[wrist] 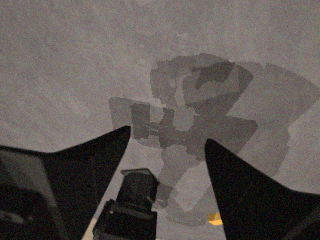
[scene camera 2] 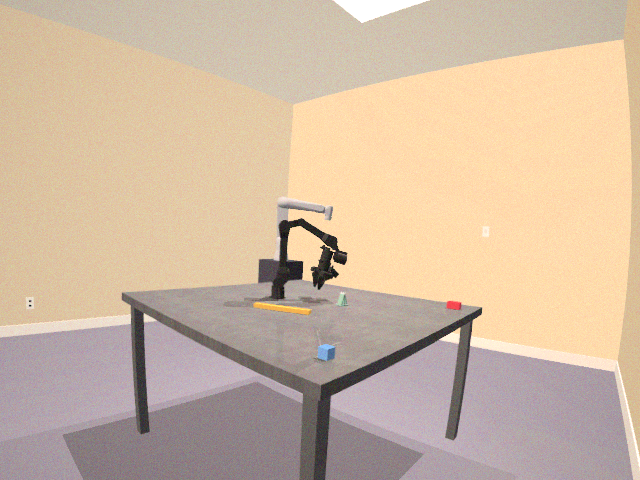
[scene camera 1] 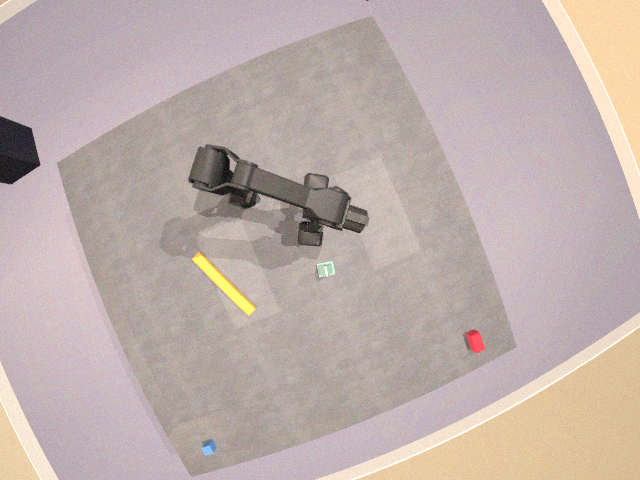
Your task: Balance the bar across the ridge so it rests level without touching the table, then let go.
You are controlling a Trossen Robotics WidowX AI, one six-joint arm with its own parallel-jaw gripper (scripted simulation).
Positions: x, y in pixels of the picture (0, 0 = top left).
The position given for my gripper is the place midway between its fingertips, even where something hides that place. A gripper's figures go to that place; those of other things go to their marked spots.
Scene:
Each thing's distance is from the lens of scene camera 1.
my gripper (scene camera 1: 306, 210): 0.81 m
yellow bar (scene camera 1: 206, 266): 0.92 m

